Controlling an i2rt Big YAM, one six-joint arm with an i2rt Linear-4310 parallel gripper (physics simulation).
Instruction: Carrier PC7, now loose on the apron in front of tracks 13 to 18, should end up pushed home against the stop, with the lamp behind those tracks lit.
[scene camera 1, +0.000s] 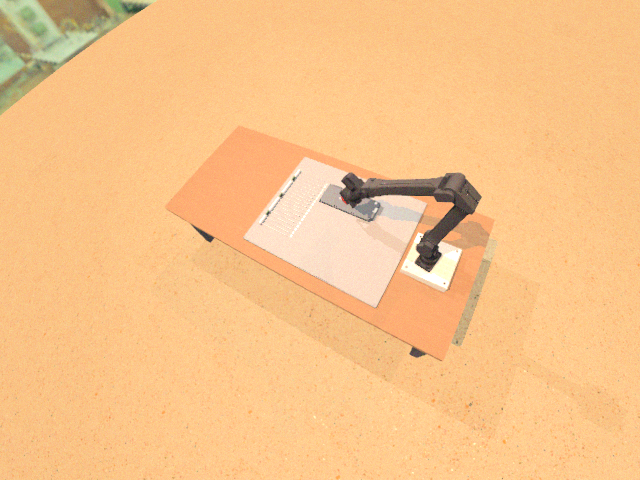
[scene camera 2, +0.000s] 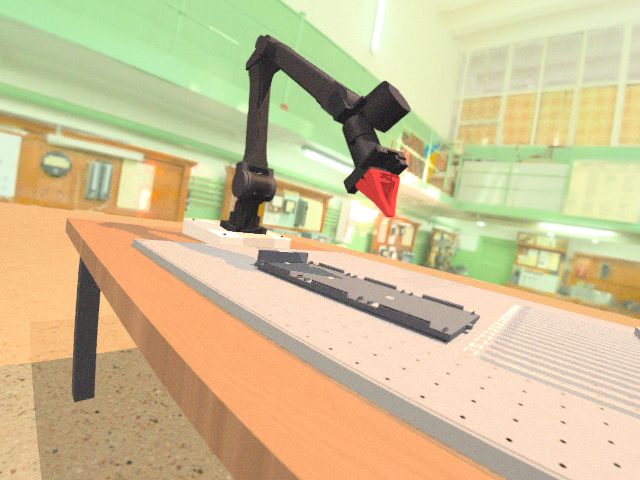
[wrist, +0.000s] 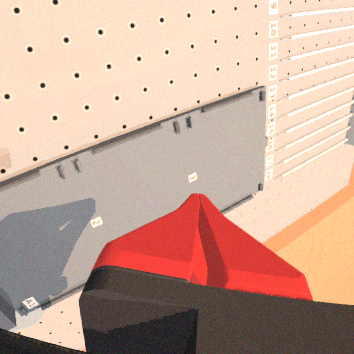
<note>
My gripper is shut, holding nothing. Also in view: a carrier PC7.
My gripper is seen too in the wrist view.
</note>
